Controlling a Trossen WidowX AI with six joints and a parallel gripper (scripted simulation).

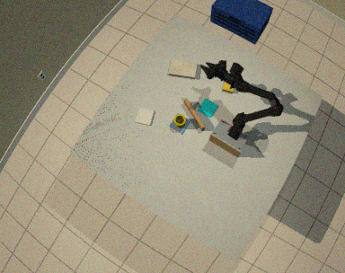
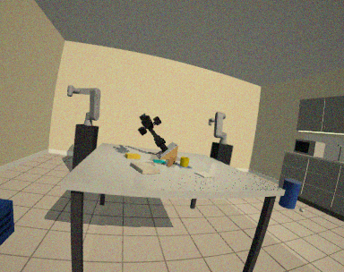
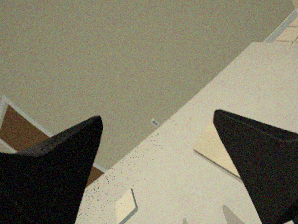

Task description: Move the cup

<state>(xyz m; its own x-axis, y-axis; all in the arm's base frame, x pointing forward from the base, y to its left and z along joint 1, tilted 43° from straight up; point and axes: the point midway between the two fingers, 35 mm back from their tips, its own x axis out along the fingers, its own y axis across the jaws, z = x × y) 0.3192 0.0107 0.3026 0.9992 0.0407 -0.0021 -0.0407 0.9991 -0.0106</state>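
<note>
My gripper tip is now 310 mm to the right of the yellow cup, 240 mm above it and 50 mm past it. The rest, counted from my gripper tip: teal block (290 mm below, 130 mm behind, 120 mm to the left); wooden bar (260 mm below, 220 mm to the left, 90 mm behind); yellow block (260 mm below, 150 mm behind, 100 mm to the right).
</note>
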